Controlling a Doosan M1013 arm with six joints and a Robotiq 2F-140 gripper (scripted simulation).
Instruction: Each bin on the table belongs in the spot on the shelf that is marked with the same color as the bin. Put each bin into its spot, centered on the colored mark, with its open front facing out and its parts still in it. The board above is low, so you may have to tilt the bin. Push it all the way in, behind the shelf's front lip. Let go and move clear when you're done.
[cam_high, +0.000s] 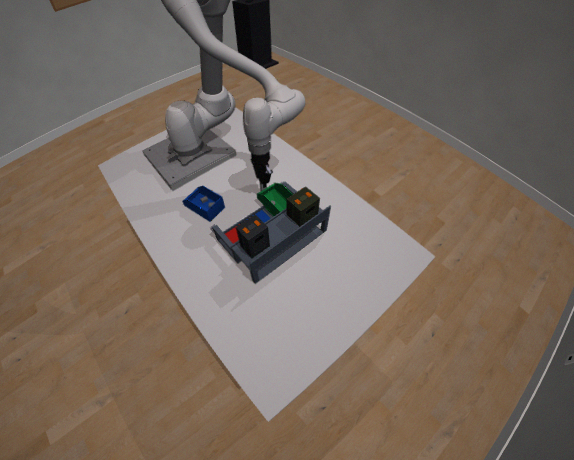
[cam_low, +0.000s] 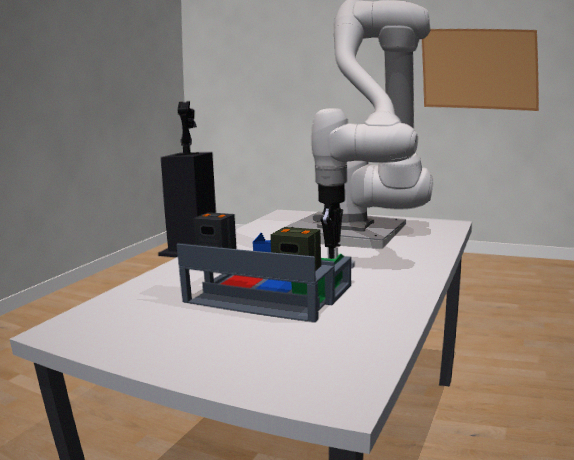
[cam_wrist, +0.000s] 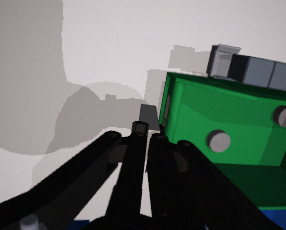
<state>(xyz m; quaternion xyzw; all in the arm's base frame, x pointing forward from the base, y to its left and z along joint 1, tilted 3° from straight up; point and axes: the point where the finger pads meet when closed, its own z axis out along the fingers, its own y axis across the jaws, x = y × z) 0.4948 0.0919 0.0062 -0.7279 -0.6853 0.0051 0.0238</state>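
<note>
The green bin is 10 cm ahead of my hand and 1 cm to the right of it. Also, from my hand: blue bin (14 cm behind, 24 cm to the right, 2 cm below); then red mark (15 cm ahead, 23 cm to the right, 5 cm below); then blue mark (15 cm ahead, 12 cm to the right, 5 cm below).
</note>
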